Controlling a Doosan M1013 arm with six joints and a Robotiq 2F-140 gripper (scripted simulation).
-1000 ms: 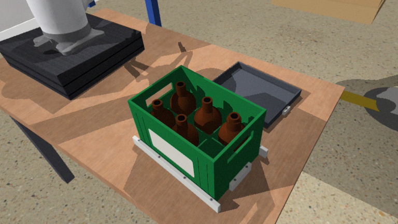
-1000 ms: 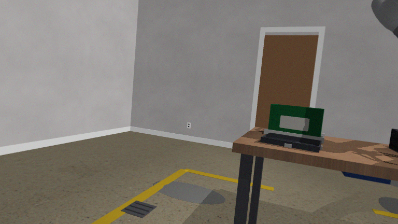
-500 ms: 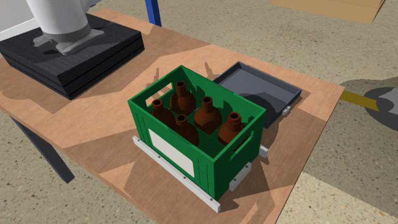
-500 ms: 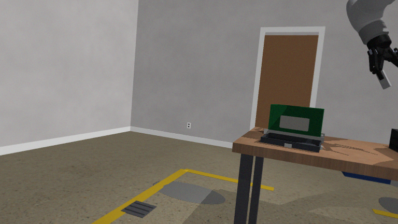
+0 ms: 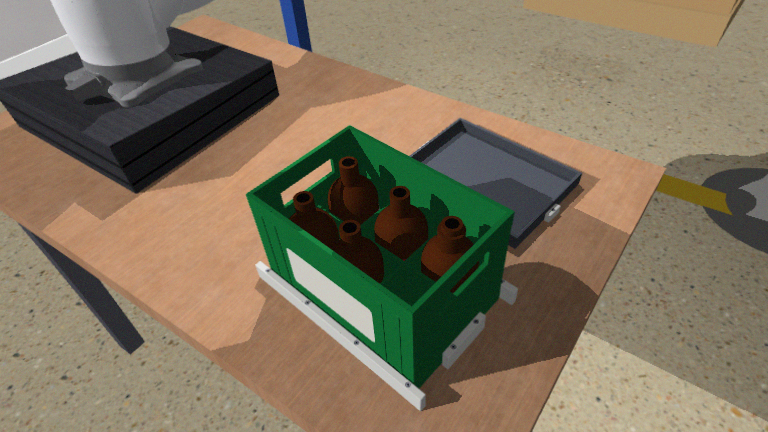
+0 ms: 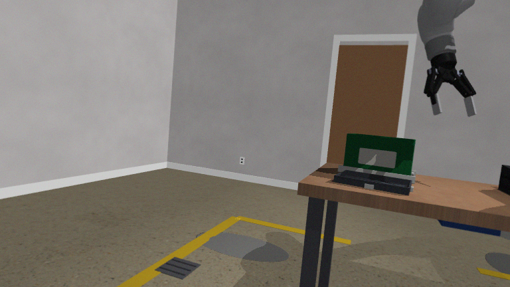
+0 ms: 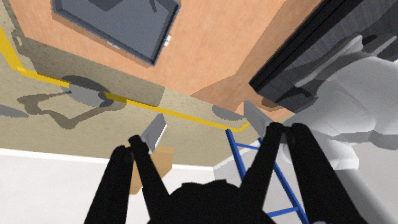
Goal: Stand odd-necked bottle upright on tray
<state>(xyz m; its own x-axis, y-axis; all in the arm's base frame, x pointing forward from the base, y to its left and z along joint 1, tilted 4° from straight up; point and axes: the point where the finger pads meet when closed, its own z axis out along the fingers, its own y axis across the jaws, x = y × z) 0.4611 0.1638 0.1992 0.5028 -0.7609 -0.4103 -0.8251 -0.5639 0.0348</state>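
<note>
My gripper is now 19 cm short of the crate, 32 cm to the left of it and 20 cm above it. Also, from my hand: grey tray (22 cm ahead, 4 cm to the right, 27 cm below).
</note>
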